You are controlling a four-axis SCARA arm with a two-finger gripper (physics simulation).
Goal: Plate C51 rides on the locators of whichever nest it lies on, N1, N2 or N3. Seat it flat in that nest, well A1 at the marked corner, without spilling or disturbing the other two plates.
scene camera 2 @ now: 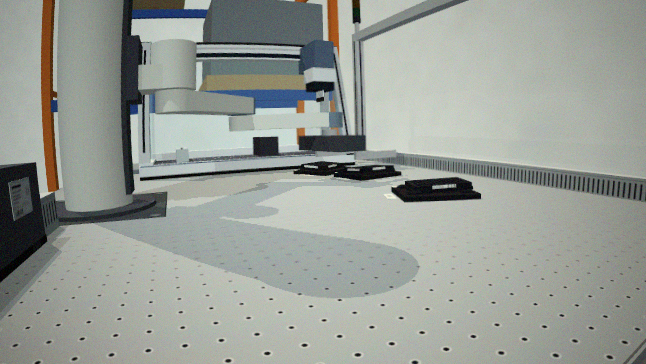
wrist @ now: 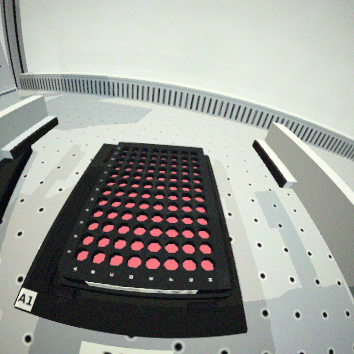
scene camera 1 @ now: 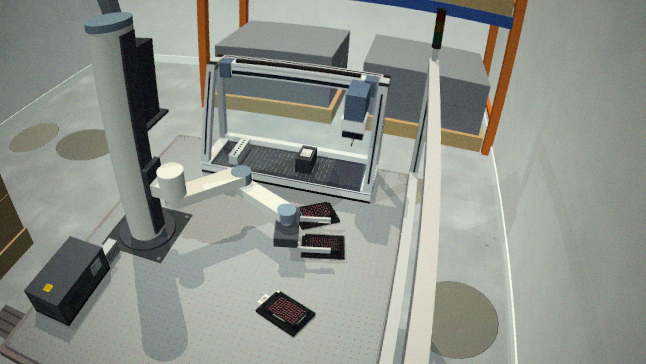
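Plate C51 (scene camera 1: 327,240) (scene camera 2: 367,169) (wrist: 152,212) is black with pink-red wells and rides on nest N2 (scene camera 1: 322,257) (wrist: 150,320), the middle nest in scene camera 1. Its label is seen too steeply to read. In the wrist view, row letter A is at the lower left, beside the nest's A1 tag (wrist: 26,299); the plate sits toward the nest's right side. My gripper (scene camera 1: 330,235) (scene camera 2: 392,153) (wrist: 155,116) is open and empty above the plate, one finger out to either side. One finger partly covers the plate in scene camera 1.
Another plate (scene camera 1: 317,210) (scene camera 2: 320,165) lies behind, under the other finger. A third plate (scene camera 1: 288,308) (scene camera 2: 440,185) lies nearer the front. A black nest edge (wrist: 12,175) shows at left in the wrist view. A gantry machine (scene camera 1: 320,191) stands behind; a dark box (scene camera 1: 67,280) stands front left.
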